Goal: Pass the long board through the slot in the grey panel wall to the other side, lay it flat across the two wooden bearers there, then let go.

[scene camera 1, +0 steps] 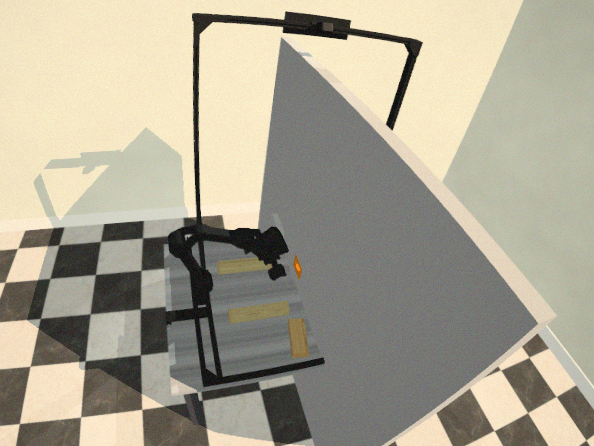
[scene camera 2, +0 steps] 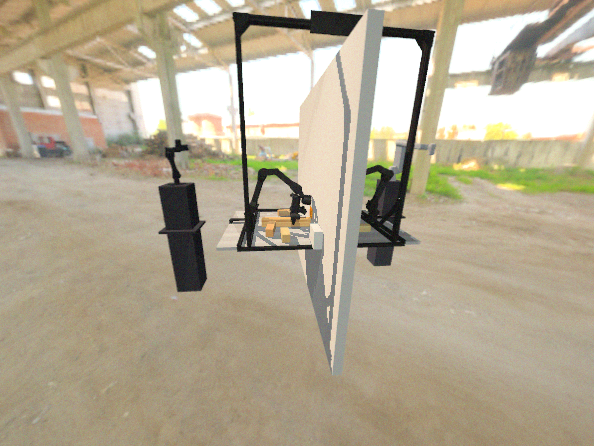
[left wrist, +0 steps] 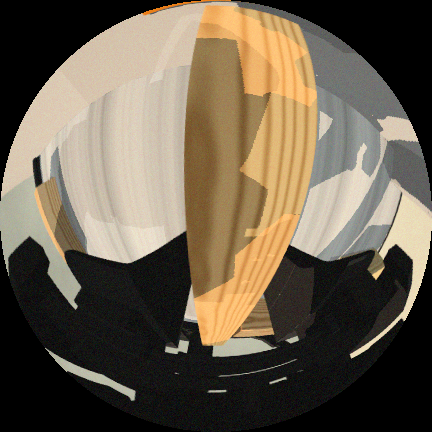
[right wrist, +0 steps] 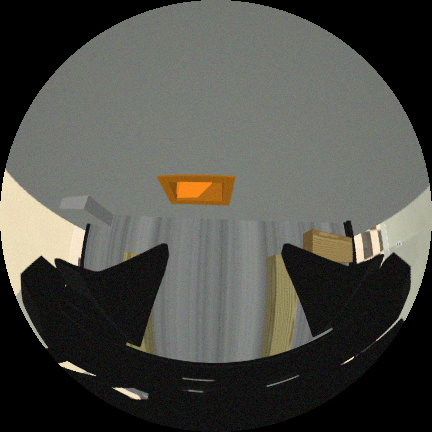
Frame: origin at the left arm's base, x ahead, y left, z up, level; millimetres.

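Seen in the pictures: left gripper, fingertip midpoint: (scene camera 2: 292,223) (left wrist: 224,232); right gripper, fingertip midpoint: (scene camera 1: 282,267) (right wrist: 227,250); right arm's base, origin of the base link: (scene camera 1: 201,298) (scene camera 2: 372,220) (right wrist: 217,393).
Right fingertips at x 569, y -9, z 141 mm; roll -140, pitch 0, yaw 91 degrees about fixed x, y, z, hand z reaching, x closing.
A point is followed by its place in that frame.
My left gripper (scene camera 2: 296,220) @(x 306, y -31, z -2 mm) (left wrist: 224,232) @(x 306, y -31, z -2 mm) is shut on the long board (scene camera 2: 280,221) @(x 216, y -48, z 22 mm) (left wrist: 220,150), whose far end is close to the grey panel wall (scene camera 1: 380,250) @(x 483, y 384, z 645 mm) (scene camera 2: 325,150) @(x 432, y -358, z 500 mm) (right wrist: 215,100) @(x 482, y -21, z 206 mm). The orange-rimmed slot (scene camera 1: 297,259) @(x 484, y -62, z 115 mm) (scene camera 2: 311,212) @(x 441, y -10, z 74 mm) (right wrist: 227,192) @(x 484, y -3, z 84 mm) is in the wall; no board shows inside it in the right wrist view. On the other side, two bearers lie parallel on the table: one bearer (scene camera 1: 258,311) @(x 691, y 117, z 25 mm) (right wrist: 281,305) @(x 650, y 97, z 25 mm) and another bearer (scene camera 1: 242,266) @(x 712, y -135, z 22 mm) (right wrist: 150,332) @(x 730, y -135, z -8 mm), partly hidden by my right arm. My right gripper (scene camera 1: 276,271) @(x 569, y -9, z 141 mm) (right wrist: 227,250) @(x 569, y -9, z 141 mm) is open and empty, above the table, facing the wall near the slot.
A wooden block (scene camera 1: 298,337) @(x 560, y 262, z 19 mm) (right wrist: 330,247) @(x 556, y 233, z 19 mm) lies near the wall beside the bearers. A grey block (right wrist: 75,202) @(x 499, y -316, z 81 mm) juts out at the wall's foot. On the left arm's side, loose wooden blocks (scene camera 2: 270,229) @(x 147, y -223, z 29 mm) (scene camera 2: 285,234) @(x 234, y -317, z 31 mm) lie near the board. A black frame (scene camera 1: 196,125) @(x 886, y -345, z 620 mm) (scene camera 2: 241,100) @(x 30, y -379, z 706 mm) surrounds the table.
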